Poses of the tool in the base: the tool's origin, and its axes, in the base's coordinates. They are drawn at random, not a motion.
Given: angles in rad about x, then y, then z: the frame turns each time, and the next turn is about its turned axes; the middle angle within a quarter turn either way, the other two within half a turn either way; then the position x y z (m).
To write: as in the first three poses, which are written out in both.
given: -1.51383 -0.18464 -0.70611 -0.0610 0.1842 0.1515
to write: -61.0 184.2 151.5 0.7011 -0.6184 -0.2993 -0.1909
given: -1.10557 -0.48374 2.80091 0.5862 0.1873 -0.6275
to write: 586.2 187.3 -627.5 0.0161 -0.2873 0.4678 0.8357
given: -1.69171 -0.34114 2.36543 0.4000 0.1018 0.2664
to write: 400.0 101.8 266.4 0.1297 -0.3833 0.6402 0.6530
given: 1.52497 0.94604 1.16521 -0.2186 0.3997 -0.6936
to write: -218.6 399.7 -693.6 0.3644 0.6947 -0.0632 0.6169
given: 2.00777 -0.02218 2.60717 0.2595 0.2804 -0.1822
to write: 259.5 280.4 -182.2 0.1508 0.2170 -0.8151 0.5155
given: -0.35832 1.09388 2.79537 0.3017 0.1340 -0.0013
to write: 301.7 134.0 -1.3 0.2361 0.4779 0.2381 0.8119
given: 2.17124 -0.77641 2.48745 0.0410 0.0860 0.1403
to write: 41.0 86.0 140.3 0.4558 0.0959 -0.8321 0.3012
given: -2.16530 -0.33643 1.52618 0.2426 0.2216 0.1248
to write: 242.6 221.6 124.8 0.2320 -0.6836 0.5451 0.4264
